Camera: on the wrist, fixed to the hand. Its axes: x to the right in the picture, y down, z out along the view.
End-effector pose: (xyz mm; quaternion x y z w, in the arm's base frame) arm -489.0 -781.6 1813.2 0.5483 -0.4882 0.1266 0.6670
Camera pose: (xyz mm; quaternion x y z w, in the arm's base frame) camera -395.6 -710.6 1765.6 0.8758 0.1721 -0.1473 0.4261
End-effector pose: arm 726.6 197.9 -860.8 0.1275 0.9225 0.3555 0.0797
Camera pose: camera 706.4 76.9 -829.2 -0.5603 0.8137 -0.0789 0.1331
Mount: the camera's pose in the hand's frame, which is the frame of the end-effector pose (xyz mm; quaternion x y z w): -17.8 -68.7 -104.9 0.3004 0.1312 -0.6742 0.6618
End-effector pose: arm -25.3 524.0 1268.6 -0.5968 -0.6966 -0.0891 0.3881
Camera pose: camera -41.9 430.1 1352.0 0.2030 -0.8392 -0.1897 0.4675
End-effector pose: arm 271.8 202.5 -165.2 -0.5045 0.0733 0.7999 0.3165
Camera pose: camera 396.6 203.2 -186.5 -0.3932 -0.0098 0.2278 0.8907
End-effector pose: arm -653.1 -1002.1 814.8 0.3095 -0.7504 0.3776 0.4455
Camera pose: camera -545.1 -947.4 852.1 0.7951 -0.1161 0.2156 0.5549
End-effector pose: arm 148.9 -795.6 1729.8 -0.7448 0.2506 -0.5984 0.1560
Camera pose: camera 57.2 -721.8 1776.6 0.5365 0.4956 0.6742 0.1093
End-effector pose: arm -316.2 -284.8 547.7 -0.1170 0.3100 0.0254 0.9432
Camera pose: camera -383.0 -375.9 490.4 -0.0064 0.2576 -0.7276 0.6358
